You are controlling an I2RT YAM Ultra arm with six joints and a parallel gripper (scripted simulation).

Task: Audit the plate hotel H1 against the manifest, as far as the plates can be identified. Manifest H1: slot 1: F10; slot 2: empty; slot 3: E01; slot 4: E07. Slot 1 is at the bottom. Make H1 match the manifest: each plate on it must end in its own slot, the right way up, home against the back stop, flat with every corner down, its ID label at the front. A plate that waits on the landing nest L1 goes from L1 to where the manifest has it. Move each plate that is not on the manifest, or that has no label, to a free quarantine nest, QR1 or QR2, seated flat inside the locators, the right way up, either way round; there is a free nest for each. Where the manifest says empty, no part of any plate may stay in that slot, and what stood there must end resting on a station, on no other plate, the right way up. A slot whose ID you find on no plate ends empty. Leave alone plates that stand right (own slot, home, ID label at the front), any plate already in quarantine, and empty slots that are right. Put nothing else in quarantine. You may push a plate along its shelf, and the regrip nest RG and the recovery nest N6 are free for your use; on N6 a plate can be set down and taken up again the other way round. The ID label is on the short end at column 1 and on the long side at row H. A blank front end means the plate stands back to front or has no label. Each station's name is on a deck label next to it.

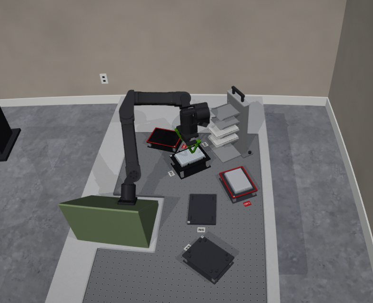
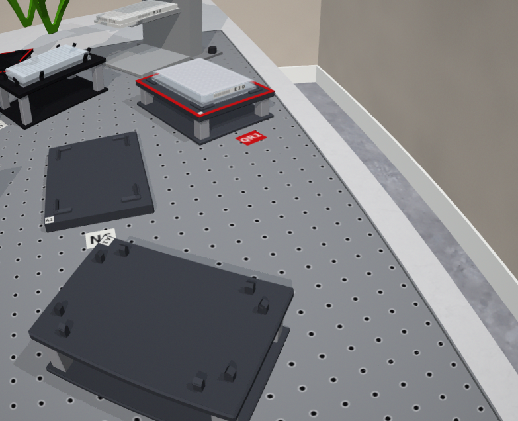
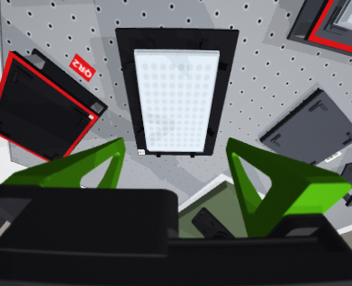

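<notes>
Now: the black regrip nest RG 80 mm below my hand. The rest, counted from my hand: plate hotel H1 (250 mm ahead, 120 mm to the left, 20 mm above); then H1 deck label (90 mm ahead, 150 mm to the left, 140 mm below); then red-rimmed nest QR2 (120 mm behind, 180 mm to the left, 100 mm below).
</notes>
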